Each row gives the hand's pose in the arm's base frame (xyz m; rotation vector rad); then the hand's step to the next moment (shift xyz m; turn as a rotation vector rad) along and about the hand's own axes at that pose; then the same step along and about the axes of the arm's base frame.
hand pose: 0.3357 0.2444 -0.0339 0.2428 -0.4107 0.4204
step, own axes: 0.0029 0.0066 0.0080 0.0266 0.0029 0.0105
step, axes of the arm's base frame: -0.0032 0.0044 0.0093 0.0174 0.0085 0.0213
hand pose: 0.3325 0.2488 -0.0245 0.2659 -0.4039 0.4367
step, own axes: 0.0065 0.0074 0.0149 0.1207 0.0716 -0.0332
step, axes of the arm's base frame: -0.0028 0.0038 0.0172 0.0779 0.1164 0.0343
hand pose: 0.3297 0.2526 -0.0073 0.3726 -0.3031 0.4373
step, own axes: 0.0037 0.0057 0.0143 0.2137 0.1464 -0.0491
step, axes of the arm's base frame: -0.0023 0.0002 0.0157 0.1269 0.2186 0.0749
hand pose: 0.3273 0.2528 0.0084 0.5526 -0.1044 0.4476
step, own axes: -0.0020 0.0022 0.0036 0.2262 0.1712 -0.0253
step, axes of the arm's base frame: -0.0027 -0.0010 0.0037 0.1278 0.2296 0.1098
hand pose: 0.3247 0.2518 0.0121 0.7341 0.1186 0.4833
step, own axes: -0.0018 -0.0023 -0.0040 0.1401 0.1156 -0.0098
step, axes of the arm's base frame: -0.0018 0.0002 -0.0046 0.0771 0.1447 0.0787
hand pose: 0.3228 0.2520 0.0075 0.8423 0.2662 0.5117
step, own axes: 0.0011 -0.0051 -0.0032 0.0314 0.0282 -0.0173
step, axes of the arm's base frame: 0.0012 -0.0002 -0.0060 0.0102 0.0434 0.0097
